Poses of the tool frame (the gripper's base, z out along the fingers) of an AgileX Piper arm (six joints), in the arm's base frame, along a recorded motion.
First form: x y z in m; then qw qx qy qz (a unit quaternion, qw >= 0).
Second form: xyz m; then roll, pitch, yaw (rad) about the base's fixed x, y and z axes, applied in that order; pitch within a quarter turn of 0, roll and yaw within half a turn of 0. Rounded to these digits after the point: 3 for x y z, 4 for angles.
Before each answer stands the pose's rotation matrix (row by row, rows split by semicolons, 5 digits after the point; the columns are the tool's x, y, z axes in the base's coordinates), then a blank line. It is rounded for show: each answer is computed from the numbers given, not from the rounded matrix.
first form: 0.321 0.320 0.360 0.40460 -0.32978 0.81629 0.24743
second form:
-0.45509 -0.73861 0.49734; -0.33817 0.66005 0.67080; -0.82373 0.13709 -0.55016

0.321 0.320 0.360 2.8974 0.9680 -2.5025
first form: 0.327 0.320 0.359 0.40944 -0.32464 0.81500 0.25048
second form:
-0.45393 -0.73428 0.50476; -0.32405 0.66374 0.67413; -0.83002 0.14244 -0.53924

0.327 0.320 0.359 2.8833 0.9791 -2.5216
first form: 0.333 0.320 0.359 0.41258 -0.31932 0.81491 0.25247
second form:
-0.45563 -0.72876 0.51119; -0.31210 0.66859 0.67497; -0.83366 0.14799 -0.53208

0.333 0.320 0.359 2.8703 0.9857 -2.5410
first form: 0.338 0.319 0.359 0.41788 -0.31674 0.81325 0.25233
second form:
-0.45010 -0.72607 0.51984; -0.30429 0.67201 0.67514; -0.83953 0.14570 -0.52341

0.338 0.319 0.359 2.8701 0.9964 -2.5471
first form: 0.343 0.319 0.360 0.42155 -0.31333 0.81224 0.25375
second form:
-0.44824 -0.72293 0.52578; -0.29506 0.67487 0.67638; -0.84381 0.14804 -0.51581

0.343 0.319 0.360 2.8621 1.0043 -2.5594
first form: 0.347 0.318 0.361 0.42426 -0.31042 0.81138 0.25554
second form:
-0.44728 -0.72057 0.52983; -0.28691 0.67668 0.67808; -0.84713 0.15128 -0.50940

0.347 0.318 0.361 2.8529 1.0106 -2.5713
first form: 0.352 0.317 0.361 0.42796 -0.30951 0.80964 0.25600
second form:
-0.44211 -0.72030 0.53452; -0.28207 0.67733 0.67945; -0.85146 0.14962 -0.50263

0.352 0.317 0.361 2.8523 1.0188 -2.5737
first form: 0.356 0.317 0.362 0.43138 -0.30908 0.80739 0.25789
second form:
-0.43676 -0.72159 0.53716; -0.27660 0.67593 0.68309; -0.85600 0.14977 -0.49481

0.356 0.317 0.362 2.8477 1.0275 -2.5771
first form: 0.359 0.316 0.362 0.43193 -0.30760 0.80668 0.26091
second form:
-0.43763 -0.72167 0.53635; -0.27088 0.67461 0.68667; -0.85738 0.15522 -0.49072

0.359 0.316 0.362 2.8352 1.0302 -2.5873
